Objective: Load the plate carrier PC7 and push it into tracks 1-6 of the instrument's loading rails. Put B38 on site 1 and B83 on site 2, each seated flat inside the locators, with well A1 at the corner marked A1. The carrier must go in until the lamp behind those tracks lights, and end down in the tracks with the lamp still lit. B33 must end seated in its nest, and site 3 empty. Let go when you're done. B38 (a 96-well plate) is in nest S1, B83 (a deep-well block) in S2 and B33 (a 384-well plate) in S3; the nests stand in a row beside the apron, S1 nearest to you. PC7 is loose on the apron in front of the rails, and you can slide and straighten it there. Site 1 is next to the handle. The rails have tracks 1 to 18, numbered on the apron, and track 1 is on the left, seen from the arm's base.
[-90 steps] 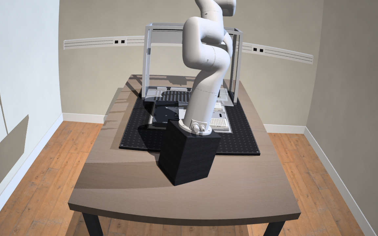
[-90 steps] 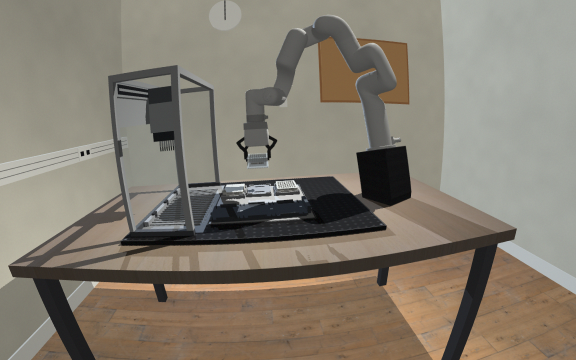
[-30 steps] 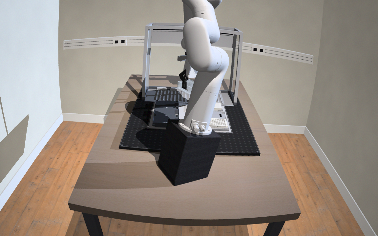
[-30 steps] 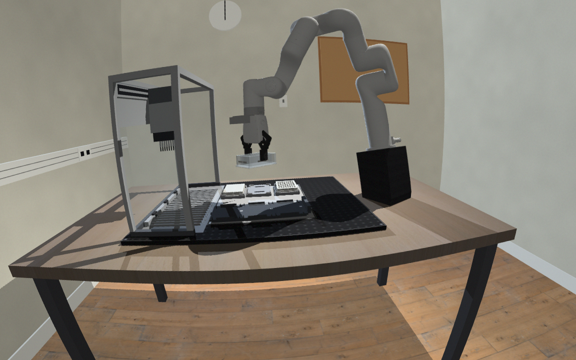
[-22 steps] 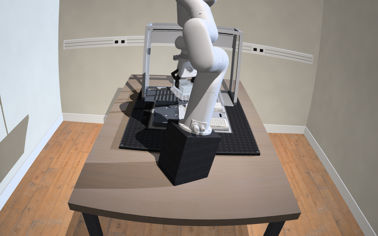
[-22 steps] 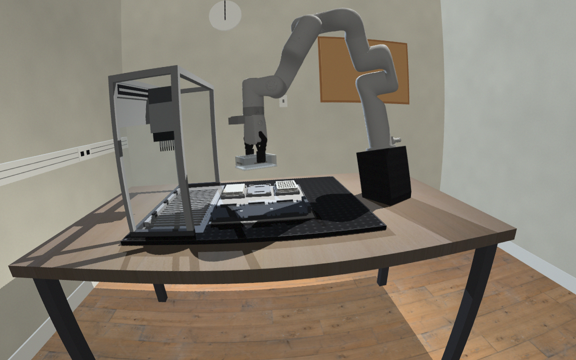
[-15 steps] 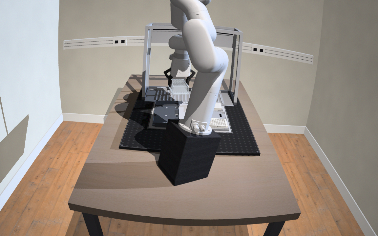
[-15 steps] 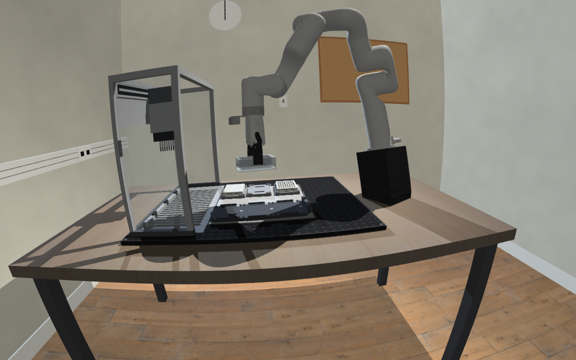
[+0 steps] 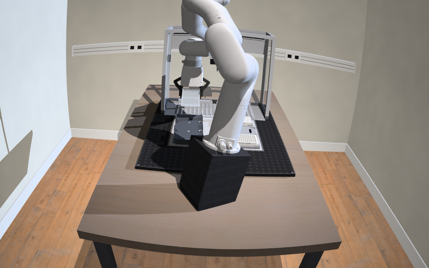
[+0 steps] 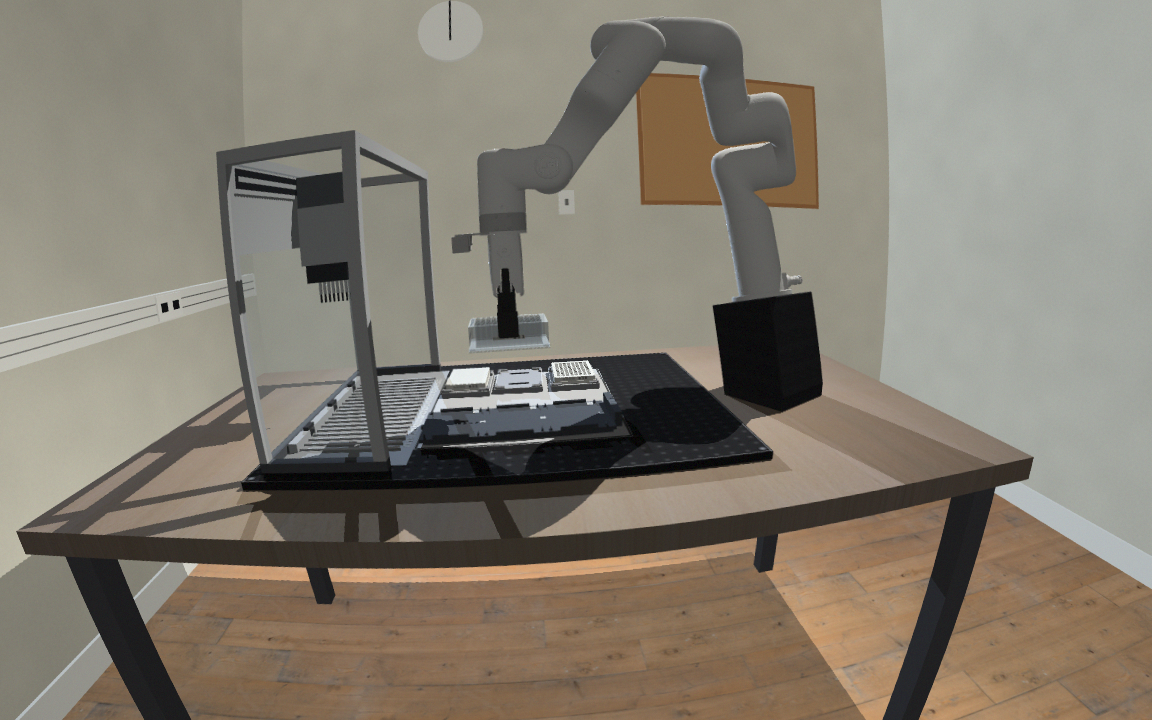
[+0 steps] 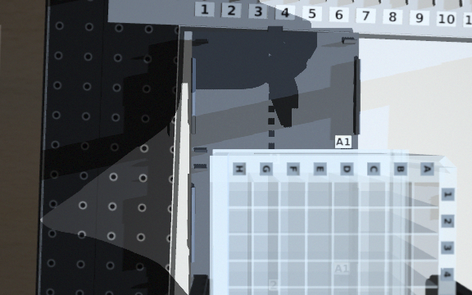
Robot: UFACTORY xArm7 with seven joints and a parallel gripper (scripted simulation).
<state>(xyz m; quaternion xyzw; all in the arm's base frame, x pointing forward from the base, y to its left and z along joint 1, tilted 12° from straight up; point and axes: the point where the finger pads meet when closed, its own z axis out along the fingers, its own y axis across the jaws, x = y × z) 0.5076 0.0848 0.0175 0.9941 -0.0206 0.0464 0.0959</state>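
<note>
My gripper is now 150 mm above the plate carrier PC7. The rest, counted from my hand: 96-well plate B38: 140 mm behind, 240 mm to the right, 150 mm below; then nest S1: 140 mm behind, 240 mm to the right, 160 mm below; then nest S2: 30 mm behind, 250 mm to the right, 160 mm below.
</note>
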